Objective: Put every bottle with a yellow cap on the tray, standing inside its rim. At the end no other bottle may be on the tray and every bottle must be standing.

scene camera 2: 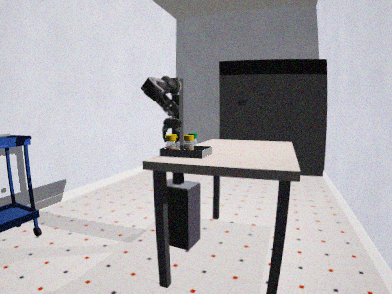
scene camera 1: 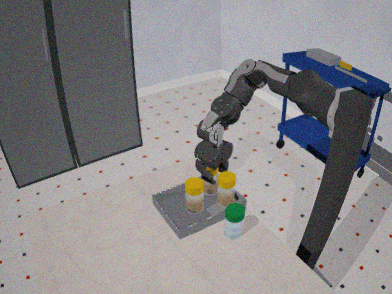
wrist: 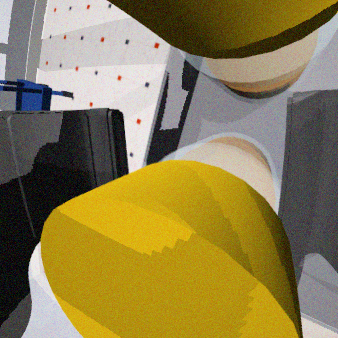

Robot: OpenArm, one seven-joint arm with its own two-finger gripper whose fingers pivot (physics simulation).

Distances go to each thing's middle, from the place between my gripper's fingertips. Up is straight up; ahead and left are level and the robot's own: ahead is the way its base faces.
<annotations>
Now: hand 70 mm short of the grey tray (scene camera 1: 171, 203), 50 mm above it and 40 mm to the right of it.
</annotations>
